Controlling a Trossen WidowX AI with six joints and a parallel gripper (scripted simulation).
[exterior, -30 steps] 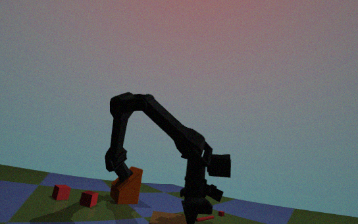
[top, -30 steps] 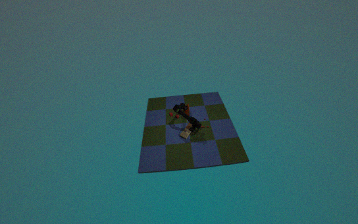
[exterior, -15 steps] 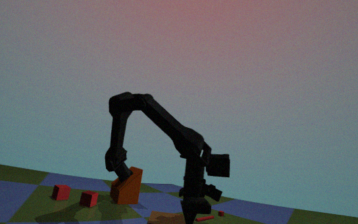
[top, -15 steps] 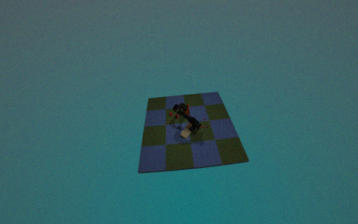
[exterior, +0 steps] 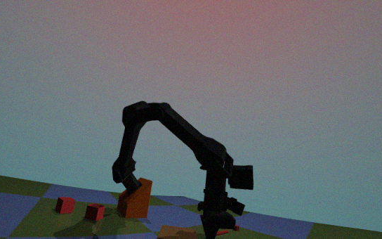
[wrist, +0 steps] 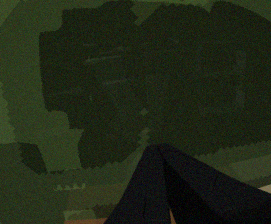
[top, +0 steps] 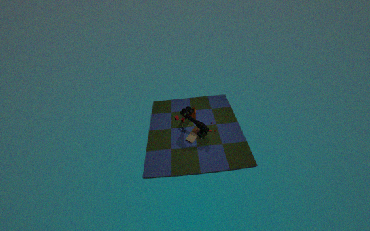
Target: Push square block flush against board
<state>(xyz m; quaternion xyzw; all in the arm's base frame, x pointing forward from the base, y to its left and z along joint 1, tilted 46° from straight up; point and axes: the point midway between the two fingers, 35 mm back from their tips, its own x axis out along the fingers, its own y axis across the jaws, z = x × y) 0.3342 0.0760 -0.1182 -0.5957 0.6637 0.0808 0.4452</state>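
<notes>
My gripper tip is now 40 mm past the brown flat block, 70 mm to the left of it and 10 mm below it. Round my gripper tip: tan flat block (60 mm ahead, 140 mm to the right, 10 mm above); then thin red bar (60 mm behind, 90 mm to the left).
</notes>
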